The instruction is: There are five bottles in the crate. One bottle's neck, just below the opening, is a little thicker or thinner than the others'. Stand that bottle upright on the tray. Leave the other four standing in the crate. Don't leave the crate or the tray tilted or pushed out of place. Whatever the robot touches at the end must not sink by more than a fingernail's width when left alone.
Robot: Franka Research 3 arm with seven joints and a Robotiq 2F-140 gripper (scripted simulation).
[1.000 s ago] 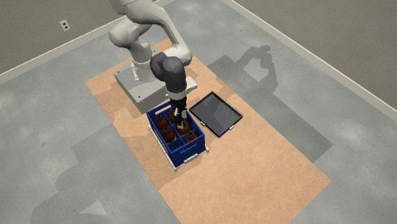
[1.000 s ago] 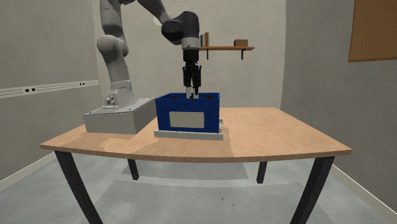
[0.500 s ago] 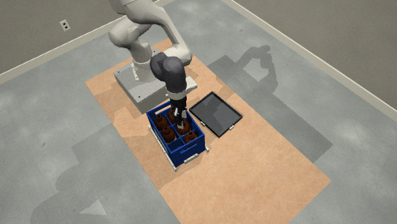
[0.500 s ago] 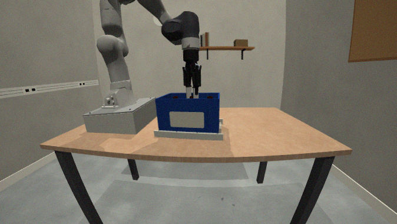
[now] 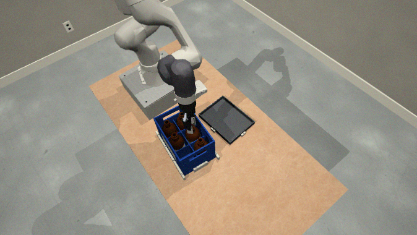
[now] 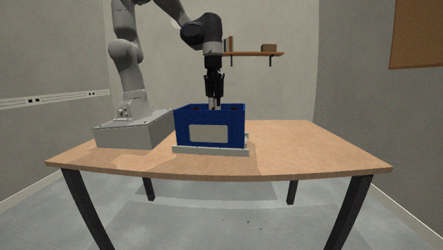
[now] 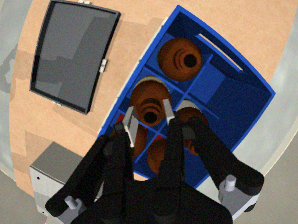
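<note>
Right now my hand is 40 mm to the left of the blue crate and 90 mm above it. The rest, counted from my hand: bottle (80 mm behind, 90 mm to the right, 90 mm below); then dark grey tray (30 mm behind, 220 mm to the left, 160 mm below).
</note>
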